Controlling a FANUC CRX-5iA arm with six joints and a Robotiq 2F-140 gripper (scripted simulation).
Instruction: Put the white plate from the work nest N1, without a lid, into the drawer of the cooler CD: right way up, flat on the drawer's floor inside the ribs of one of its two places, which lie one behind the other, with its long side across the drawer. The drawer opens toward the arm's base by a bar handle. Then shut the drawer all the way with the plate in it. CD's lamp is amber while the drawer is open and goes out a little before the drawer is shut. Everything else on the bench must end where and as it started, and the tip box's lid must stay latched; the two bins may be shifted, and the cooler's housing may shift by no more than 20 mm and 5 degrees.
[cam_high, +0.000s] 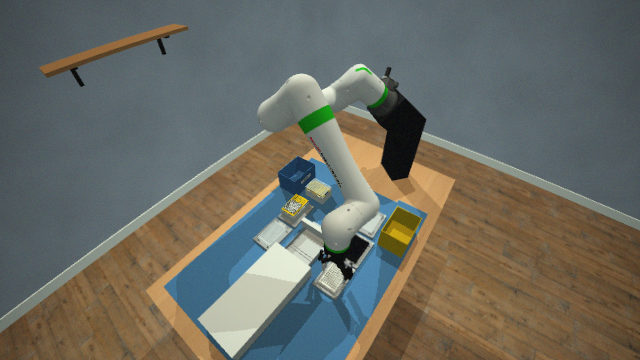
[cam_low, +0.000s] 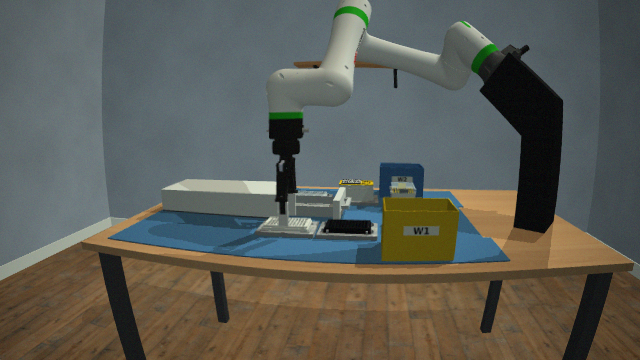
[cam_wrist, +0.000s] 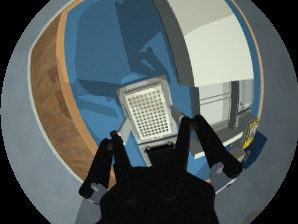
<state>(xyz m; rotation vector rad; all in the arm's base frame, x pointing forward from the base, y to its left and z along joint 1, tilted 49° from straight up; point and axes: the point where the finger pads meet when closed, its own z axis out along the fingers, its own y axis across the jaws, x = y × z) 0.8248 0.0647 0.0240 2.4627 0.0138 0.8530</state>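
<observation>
My gripper is now 50 mm above the grey nest N1. From my hand the other things lie so: yellow-topped tip box: 260 mm behind, 330 mm to the right; yellow bin W1: 310 mm behind, 210 mm to the left, 20 mm below; drawer: 60 mm behind, 180 mm to the right, 30 mm below.
</observation>
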